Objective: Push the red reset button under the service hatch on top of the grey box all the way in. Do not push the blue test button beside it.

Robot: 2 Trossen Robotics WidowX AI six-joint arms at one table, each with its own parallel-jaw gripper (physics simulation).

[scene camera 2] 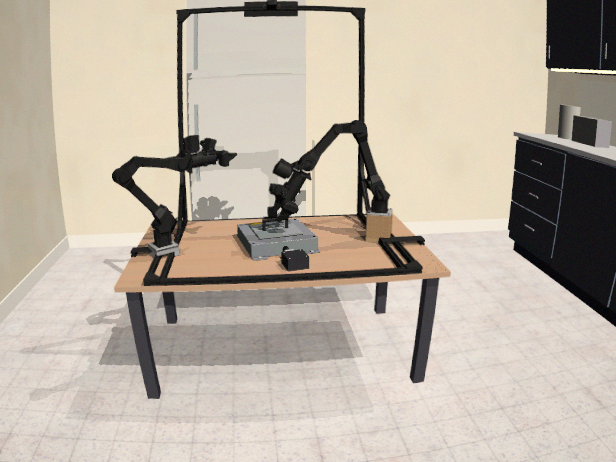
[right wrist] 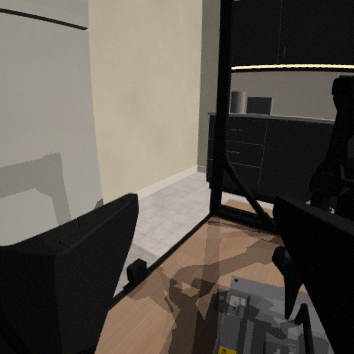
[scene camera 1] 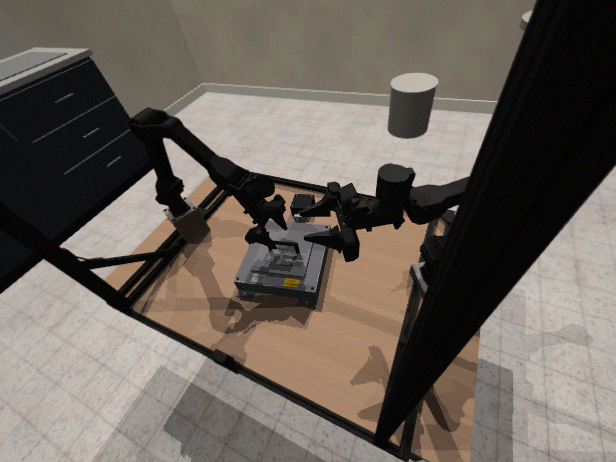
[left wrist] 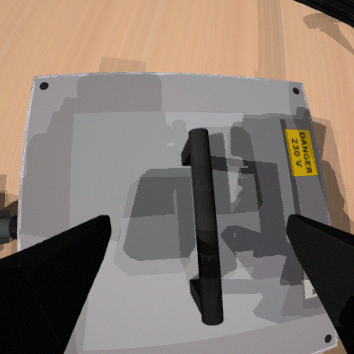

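The grey box (scene camera 1: 242, 285) (scene camera 2: 285, 249) (left wrist: 52, 120) stands on the table. Its service hatch (left wrist: 115, 145) lies shut on top, with a black bar handle (scene camera 1: 290, 243) (left wrist: 206, 235) (right wrist: 306, 320). The red reset button and blue test button do not show in any view. My left gripper (scene camera 1: 280, 239) (left wrist: 199, 223) is open, low over the hatch, pointing down. Its fingertips stand on either side of the handle in the left wrist view, with nothing gripped. My right gripper (scene camera 1: 304, 226) (scene camera 2: 234, 157) (right wrist: 206, 203) is open and empty, held high at the picture's left in scene camera 2.
A yellow danger label (scene camera 1: 291, 283) (left wrist: 301, 152) is on the box's top. A small black block (scene camera 1: 302, 204) (scene camera 2: 295, 260) stands close beside the box. A wooden block (scene camera 1: 192, 227) (scene camera 2: 378, 227) carries the left arm. Black frame rails run along the table edges.
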